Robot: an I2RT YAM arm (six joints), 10 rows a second.
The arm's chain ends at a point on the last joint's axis. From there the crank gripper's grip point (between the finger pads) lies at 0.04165 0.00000 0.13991 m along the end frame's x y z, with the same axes.
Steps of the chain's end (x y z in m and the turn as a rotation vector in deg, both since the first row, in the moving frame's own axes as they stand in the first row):
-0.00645 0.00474 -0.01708 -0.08 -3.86 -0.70
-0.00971 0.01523 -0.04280 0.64 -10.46 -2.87
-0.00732 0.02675 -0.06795 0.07 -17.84 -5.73
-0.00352 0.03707 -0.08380 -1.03 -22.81 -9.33
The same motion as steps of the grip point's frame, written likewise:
-0.01596 0.00449 -0.01459 -0.08 -3.86 -0.70
-0.03588 0.01220 -0.03759 0.64 -10.46 -2.87
-0.05233 0.02464 -0.06194 0.07 -17.84 -5.73
-0.06111 0.03755 -0.07861 -1.03 -22.81 -9.33

